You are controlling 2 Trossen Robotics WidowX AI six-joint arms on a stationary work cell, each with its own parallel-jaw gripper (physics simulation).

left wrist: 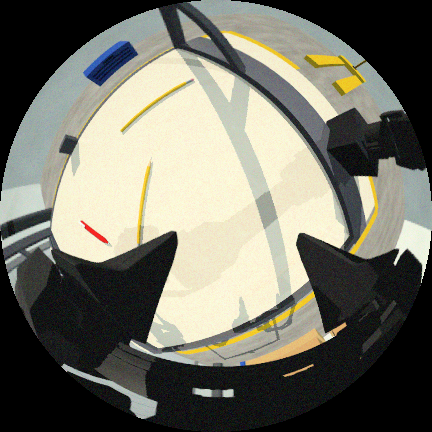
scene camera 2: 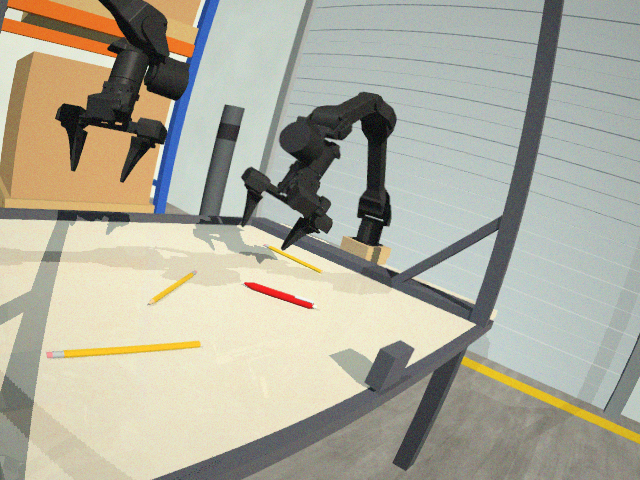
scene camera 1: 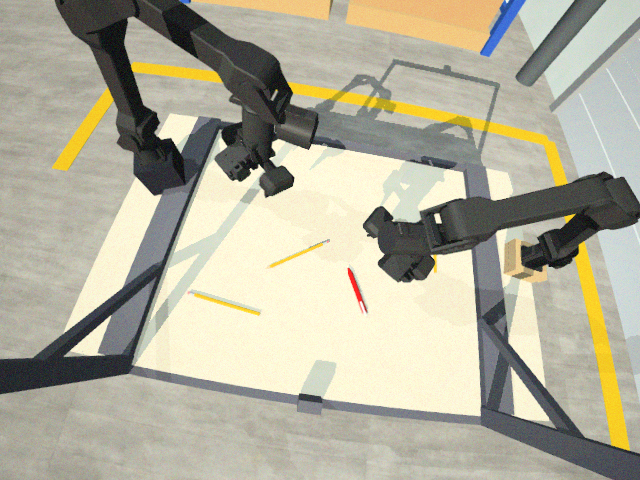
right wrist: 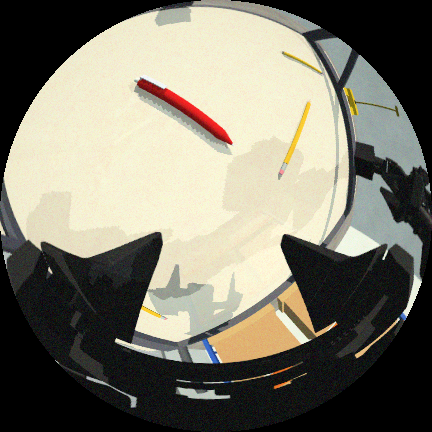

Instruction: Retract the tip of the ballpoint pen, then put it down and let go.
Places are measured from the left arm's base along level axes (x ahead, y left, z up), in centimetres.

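Pixels of known places: left gripper, fingertip midpoint: (left wrist: 240, 238) (scene camera 2: 96, 176) (scene camera 1: 255, 183) (right wrist: 380, 181); right gripper, fingertip midpoint: (scene camera 2: 262, 238) (right wrist: 224, 240); left arm's base, link origin: (left wrist: 368, 140) (scene camera 1: 152, 155) (right wrist: 373, 163); right arm's base, link origin: (scene camera 2: 367, 242) (scene camera 1: 531, 258).
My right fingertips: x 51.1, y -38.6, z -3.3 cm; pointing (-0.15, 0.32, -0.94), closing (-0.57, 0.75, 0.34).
Observation:
For each thing: its top centre in the pictures, then the offset to it from my right fingertips.
- red ballpoint pen, top centre: (right wrist: 186, 102) (scene camera 2: 279, 289) (scene camera 1: 357, 290) (left wrist: 89, 232) dy -7.9, dx -7.6, dz -5.7 cm
- yellow pencil, top centre: (scene camera 2: 174, 283) (right wrist: 302, 127) (left wrist: 139, 206) (scene camera 1: 297, 254) dy +5.5, dx -20.0, dz -6.4 cm
- dark block, top centre: (scene camera 2: 396, 347) (scene camera 1: 310, 406) (left wrist: 61, 143) dy -28.9, dx -26.2, dz -1.6 cm
A red ballpoint pen (scene camera 1: 356, 290) (scene camera 2: 279, 296) (left wrist: 95, 233) (right wrist: 189, 111) with a white clip lies flat on the pale table. Its button end points toward the near edge in scene camera 1. A tiny pale point shows at its cone end in scene camera 2; how far it sticks out is too small to tell. My right gripper (scene camera 2: 263, 237) (right wrist: 224, 240) is open and empty, above the table beyond the pen's cone end in scene camera 2. My left gripper (scene camera 2: 98, 175) (left wrist: 240, 238) is open and empty, high over the far left of the table and well apart from the pen.
One yellow pencil (scene camera 1: 294, 255) (scene camera 2: 173, 287) lies left of the pen, a second (scene camera 1: 224, 303) (scene camera 2: 129, 349) farther left. A third (scene camera 1: 435, 263) (scene camera 2: 294, 259) lies near my right arm. A dark block (scene camera 1: 310, 404) (scene camera 2: 390, 365) stands at the table's near edge.

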